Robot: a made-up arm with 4 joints. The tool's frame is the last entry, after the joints.
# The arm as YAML. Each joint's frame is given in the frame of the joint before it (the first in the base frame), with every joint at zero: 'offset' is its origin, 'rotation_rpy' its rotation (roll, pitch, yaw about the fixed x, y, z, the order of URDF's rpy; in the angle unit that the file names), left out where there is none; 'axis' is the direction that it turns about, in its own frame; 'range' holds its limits. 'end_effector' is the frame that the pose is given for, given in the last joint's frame.
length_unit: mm
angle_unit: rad
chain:
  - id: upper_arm
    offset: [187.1, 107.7, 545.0]
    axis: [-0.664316, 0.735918, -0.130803]
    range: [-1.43, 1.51]
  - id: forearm
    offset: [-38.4, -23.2, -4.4]
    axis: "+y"
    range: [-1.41, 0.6]
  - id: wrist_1
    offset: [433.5, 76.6, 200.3]
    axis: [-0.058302, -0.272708, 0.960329]
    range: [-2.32, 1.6]
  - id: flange
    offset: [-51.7, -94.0, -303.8]
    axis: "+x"
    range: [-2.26, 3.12]
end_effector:
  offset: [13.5, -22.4, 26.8]
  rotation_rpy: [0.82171, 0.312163, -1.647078]
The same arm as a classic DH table. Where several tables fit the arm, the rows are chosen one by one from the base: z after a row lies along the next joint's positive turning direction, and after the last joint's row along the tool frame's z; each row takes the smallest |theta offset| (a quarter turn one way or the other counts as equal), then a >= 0, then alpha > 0; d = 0 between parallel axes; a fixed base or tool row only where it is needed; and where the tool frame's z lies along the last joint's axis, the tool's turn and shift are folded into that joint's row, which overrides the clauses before.
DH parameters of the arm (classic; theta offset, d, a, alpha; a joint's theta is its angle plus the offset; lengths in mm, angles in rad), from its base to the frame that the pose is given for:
base (fixed): 0.7343 539.0 211.1 -1.7020
upper_arm: 1.4269 11.1 -3.1 0.7438
forearm: -1.4370 60.7 444.8 1.8470
wrist_1: 1.5542 -86.5 -173.4 1.6291
flange: -0.0453 -18.8 -15.7 -2.4130
tool (fixed): 3.0324 46.9 0.0 0.0000
Joint limits (rad, base to tool): -1.4300..1.5100 -1.4100..0.6000 -2.3200..1.6000 -2.2600..3.1200

